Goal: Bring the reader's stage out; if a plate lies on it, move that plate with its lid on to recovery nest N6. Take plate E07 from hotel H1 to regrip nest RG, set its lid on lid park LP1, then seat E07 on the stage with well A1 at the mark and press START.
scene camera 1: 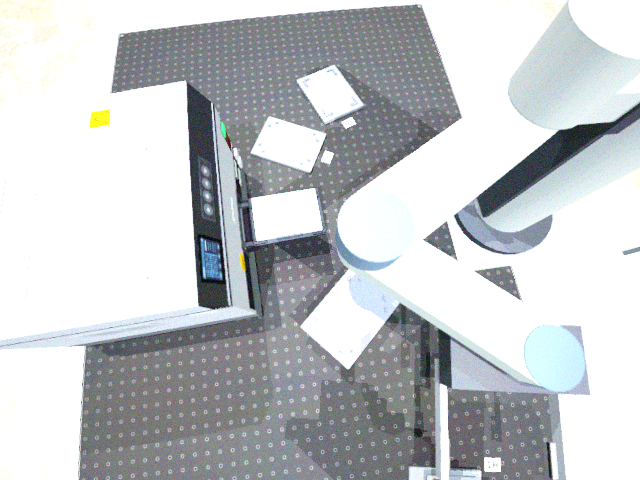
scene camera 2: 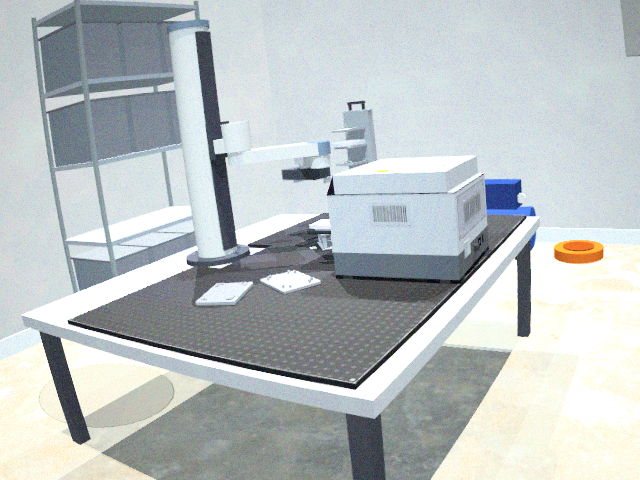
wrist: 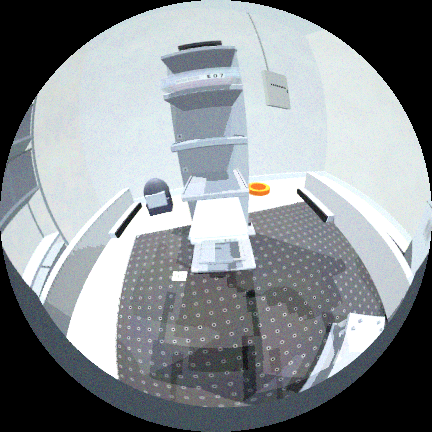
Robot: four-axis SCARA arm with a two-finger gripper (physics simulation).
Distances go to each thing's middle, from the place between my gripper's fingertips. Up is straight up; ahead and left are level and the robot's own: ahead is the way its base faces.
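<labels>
LP1 lid park [scene camera 1: 282,142]: a good way ahead of my gripper, well to the right of it, a good way below it. Screen [scene camera 1: 211,265]: 35 cm ahead of my gripper, 33 cm to the right of it, 6 cm above it. My gripper: 2 cm short of the hotel shelf [wrist: 220,252], 12 cm to the right of it, 18 cm above it. Going by their middles, of the things named here, hotel shelf nearest to my gripper, LP1 lid park farthest from it.
</labels>
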